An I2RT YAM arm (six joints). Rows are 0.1 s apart.
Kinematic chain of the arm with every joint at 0, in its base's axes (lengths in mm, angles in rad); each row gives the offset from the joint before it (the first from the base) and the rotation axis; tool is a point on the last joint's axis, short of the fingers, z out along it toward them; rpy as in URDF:
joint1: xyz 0 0 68 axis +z
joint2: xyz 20 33.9 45.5 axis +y
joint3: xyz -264 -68.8 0 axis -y
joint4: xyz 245 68.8 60 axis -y
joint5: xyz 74 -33.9 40.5 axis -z
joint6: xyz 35.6 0 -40.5 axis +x
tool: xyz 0 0 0 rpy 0 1.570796 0
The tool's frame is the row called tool.
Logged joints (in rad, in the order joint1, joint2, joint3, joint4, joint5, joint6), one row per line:
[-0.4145 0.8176 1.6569 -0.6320 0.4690 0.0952]
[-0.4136 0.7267 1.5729 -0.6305 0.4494 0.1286]
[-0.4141 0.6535 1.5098 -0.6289 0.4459 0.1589]
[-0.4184 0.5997 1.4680 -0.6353 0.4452 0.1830]
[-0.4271 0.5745 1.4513 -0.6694 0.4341 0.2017]
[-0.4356 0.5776 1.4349 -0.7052 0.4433 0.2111]
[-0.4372 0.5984 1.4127 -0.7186 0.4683 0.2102]
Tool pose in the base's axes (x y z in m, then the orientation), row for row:
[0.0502 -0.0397 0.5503 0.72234 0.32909 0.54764 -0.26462]
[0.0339 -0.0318 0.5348 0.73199 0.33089 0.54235 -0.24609]
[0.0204 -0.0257 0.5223 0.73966 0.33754 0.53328 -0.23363]
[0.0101 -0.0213 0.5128 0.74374 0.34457 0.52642 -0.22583]
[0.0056 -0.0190 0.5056 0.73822 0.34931 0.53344 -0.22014]
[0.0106 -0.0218 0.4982 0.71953 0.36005 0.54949 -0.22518]
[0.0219 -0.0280 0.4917 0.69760 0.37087 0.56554 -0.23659]
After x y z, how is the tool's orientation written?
As a quaternion, w x y z.
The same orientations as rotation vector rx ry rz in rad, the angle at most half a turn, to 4 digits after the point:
[0.7268 1.2094 -0.5844]
[0.7281 1.1933 -0.5415]
[0.7405 1.1700 -0.5126]
[0.7548 1.1531 -0.4947]
[0.7668 1.1710 -0.4832]
[0.7960 1.2148 -0.4978]
[0.8269 1.2609 -0.5275]

